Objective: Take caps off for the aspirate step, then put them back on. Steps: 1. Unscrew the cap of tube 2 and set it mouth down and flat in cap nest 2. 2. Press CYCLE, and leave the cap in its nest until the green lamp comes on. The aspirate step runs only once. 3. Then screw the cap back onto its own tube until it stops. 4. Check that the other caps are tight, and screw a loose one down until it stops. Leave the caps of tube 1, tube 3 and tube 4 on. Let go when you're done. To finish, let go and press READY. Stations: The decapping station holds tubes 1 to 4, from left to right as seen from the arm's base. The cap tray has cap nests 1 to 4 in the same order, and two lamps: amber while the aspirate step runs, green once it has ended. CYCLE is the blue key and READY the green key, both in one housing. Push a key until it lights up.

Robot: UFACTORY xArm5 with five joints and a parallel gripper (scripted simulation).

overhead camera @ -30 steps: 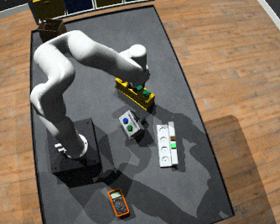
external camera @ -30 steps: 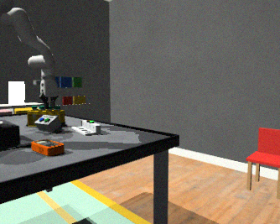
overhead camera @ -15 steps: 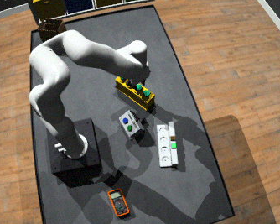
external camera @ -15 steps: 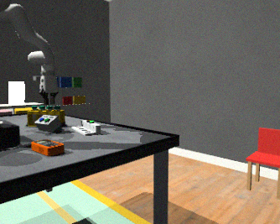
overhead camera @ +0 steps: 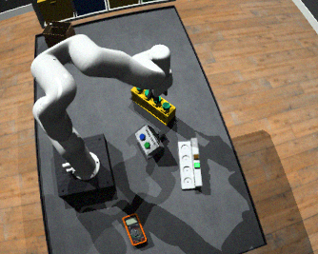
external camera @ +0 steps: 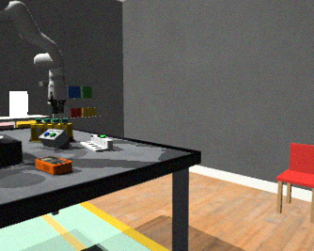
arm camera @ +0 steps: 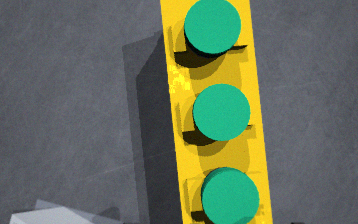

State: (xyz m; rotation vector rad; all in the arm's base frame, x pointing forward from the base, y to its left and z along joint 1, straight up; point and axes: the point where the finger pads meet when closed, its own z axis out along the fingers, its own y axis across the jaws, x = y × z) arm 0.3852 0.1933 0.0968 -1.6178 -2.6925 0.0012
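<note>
Right now the green key is 110 mm behind my hand, 160 mm to the right of it and 110 mm below it. Round my hand: blue key 120 mm behind, 120 mm to the right, 110 mm below; key housing 100 mm behind, 140 mm to the right, 120 mm below.
</note>
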